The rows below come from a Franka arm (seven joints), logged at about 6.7 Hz.
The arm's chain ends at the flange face. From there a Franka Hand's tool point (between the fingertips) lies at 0.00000 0.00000 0.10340 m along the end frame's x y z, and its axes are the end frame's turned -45 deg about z.
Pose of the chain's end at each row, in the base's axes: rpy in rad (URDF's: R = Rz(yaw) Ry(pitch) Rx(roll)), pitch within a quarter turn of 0, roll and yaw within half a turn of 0; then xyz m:
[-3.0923, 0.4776, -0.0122, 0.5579, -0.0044, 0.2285]
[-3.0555, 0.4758, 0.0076, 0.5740, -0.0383, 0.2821]
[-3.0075, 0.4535, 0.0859, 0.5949, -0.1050, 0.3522]
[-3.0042, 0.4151, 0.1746, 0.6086, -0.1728, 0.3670]
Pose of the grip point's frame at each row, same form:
[-2.7600, 0.2985, 0.8193, 0.5105, 0.0013, 0.1368]
[-2.7382, 0.2732, 0.8283, 0.5267, -0.0298, 0.1905]
[-2.7245, 0.2268, 0.8885, 0.5490, -0.0951, 0.2601]
[-2.7505, 0.1978, 0.9703, 0.5655, -0.1660, 0.2733]

